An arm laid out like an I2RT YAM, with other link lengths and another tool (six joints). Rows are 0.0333 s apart.
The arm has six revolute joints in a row. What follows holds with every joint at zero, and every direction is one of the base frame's. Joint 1 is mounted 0.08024 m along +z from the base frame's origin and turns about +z. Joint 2 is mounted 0.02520 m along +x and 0.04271 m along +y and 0.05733 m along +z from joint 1 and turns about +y. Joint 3 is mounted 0.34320 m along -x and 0.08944 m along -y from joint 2 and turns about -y. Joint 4 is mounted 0.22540 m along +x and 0.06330 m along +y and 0.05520 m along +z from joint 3 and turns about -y. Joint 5 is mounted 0.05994 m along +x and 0.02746 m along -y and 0.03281 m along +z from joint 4 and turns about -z. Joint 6 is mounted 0.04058 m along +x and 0.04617 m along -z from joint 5 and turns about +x. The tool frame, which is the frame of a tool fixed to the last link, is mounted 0.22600 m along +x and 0.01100 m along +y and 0.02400 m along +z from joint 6; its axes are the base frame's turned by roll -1.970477, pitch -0.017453 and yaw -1.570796 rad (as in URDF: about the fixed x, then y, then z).
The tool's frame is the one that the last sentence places.
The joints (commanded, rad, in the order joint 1, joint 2, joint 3, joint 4, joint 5, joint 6), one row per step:
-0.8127 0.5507 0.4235 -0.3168 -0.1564 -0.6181
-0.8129 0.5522 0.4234 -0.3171 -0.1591 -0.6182
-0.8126 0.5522 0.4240 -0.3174 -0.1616 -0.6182
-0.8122 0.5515 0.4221 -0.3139 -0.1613 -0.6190
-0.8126 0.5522 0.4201 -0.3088 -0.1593 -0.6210
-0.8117 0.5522 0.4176 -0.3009 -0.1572 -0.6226
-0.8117 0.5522 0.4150 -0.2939 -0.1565 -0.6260
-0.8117 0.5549 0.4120 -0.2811 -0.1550 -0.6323
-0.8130 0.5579 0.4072 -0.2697 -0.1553 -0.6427
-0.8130 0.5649 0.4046 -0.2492 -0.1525 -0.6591
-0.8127 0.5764 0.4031 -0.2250 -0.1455 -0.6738
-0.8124 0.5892 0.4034 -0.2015 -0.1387 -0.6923
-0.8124 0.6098 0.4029 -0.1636 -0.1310 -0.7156
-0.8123 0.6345 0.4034 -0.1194 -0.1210 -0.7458
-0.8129 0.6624 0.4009 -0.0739 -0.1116 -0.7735
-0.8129 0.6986 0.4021 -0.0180 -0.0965 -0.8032
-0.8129 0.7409 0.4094 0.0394 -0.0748 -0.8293
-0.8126 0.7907 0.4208 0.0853 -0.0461 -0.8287
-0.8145 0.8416 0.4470 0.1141 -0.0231 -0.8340
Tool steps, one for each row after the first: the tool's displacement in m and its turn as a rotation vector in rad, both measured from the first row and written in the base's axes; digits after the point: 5 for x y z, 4 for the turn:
0.00041 0.00052 -0.00041 0.0021 0.0005 0.0023
0.00084 0.00112 -0.00011 0.0026 -0.0005 0.0048
0.00100 0.00099 0.00005 0.0003 -0.0015 0.0053
0.00101 0.00012 0.00023 -0.0035 -0.0015 0.0039
0.00138 -0.00071 0.00112 -0.0092 -0.0037 0.0036
0.00173 -0.00128 0.00171 -0.0151 -0.0046 0.0044
0.00260 -0.00263 0.00308 -0.0253 -0.0056 0.0056
0.00328 -0.00353 0.00300 -0.0354 -0.0025 0.0089
0.00486 -0.00598 0.00559 -0.0561 -0.0001 0.0129
0.00648 -0.00996 0.00871 -0.0769 0.0026 0.0126
0.00825 -0.01398 0.01218 -0.1002 0.0075 0.0138
0.01139 -0.01984 0.01745 -0.1313 0.0116 0.0152
0.01498 -0.02693 0.02384 -0.1703 0.0183 0.0167
0.01855 -0.03414 0.02818 -0.2035 0.0271 0.0170
0.02289 -0.04410 0.03514 -0.2433 0.0353 0.0123
0.02716 -0.05661 0.04391 -0.2824 0.0429 -0.0005
0.03045 -0.07100 0.04937 -0.2925 0.0472 -0.0279
0.03457 -0.08510 0.05659 -0.3030 0.0557 -0.0498

